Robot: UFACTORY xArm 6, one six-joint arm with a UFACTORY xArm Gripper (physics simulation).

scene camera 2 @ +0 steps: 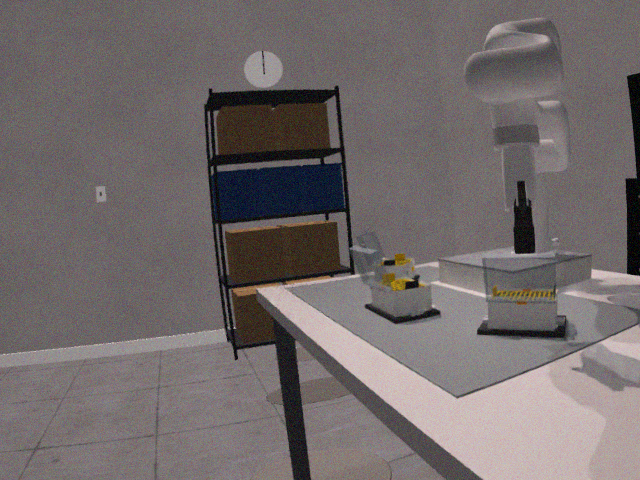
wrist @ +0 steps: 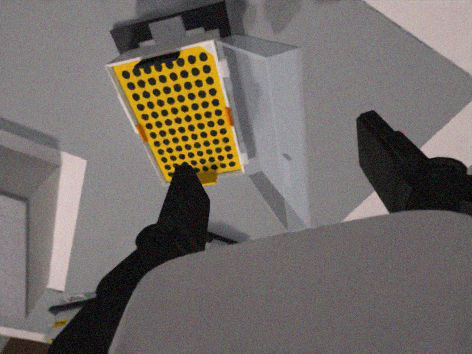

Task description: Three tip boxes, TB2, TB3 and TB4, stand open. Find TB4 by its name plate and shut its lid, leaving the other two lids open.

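Frame: origin at the arm's base, x ahead, y left, z up, level; metres.
Seen in the pictures: gripper, fingertip midpoint: (scene camera 2: 524,249) (wrist: 274,162).
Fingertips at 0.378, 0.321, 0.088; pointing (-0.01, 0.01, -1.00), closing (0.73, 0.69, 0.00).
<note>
A point is followed by its place in that frame, as x, y, z.
TB4 (scene camera 2: 522,315) (wrist: 177,115) stands on a dark base, with a yellow perforated rack inside; its name plate is not readable. Its clear lid (scene camera 2: 516,273) @(0.394, 0.316, 0.050) (wrist: 282,115) @(0.371, 0.343, 0.081) stands up open along the box's right side in the wrist view. My gripper (scene camera 2: 524,251) @(0.378, 0.321, 0.088) (wrist: 274,162) @(0.378, 0.321, 0.088) is open and empty, above TB4; in the wrist view the left fingertip overlaps the rack's lower edge and the right fingertip is out past the lid. The other two boxes (scene camera 2: 400,302) @(0.469, 0.065, -0.028) (scene camera 2: 397,268) @(0.318, -0.203, -0.011) stand at the left in the scene view, a raised clear lid (scene camera 2: 367,258) @(0.522, 0.036, 0.065) beside them. Their name plates are unreadable.
A grey mat (scene camera 2: 413,351) @(0.546, 0.234, -0.064) (wrist: 400,65) @(0.497, 0.388, -0.064) lies under the boxes on the white table (scene camera 2: 516,413) @(0.561, 0.487, -0.067). A low, pale-walled tray (scene camera 2: 460,273) @(0.196, -0.084, -0.029) (wrist: 70,215) stands behind TB4 in the scene view and at the left in the wrist view. A shelf rack (scene camera 2: 279,155) stands by the wall.
</note>
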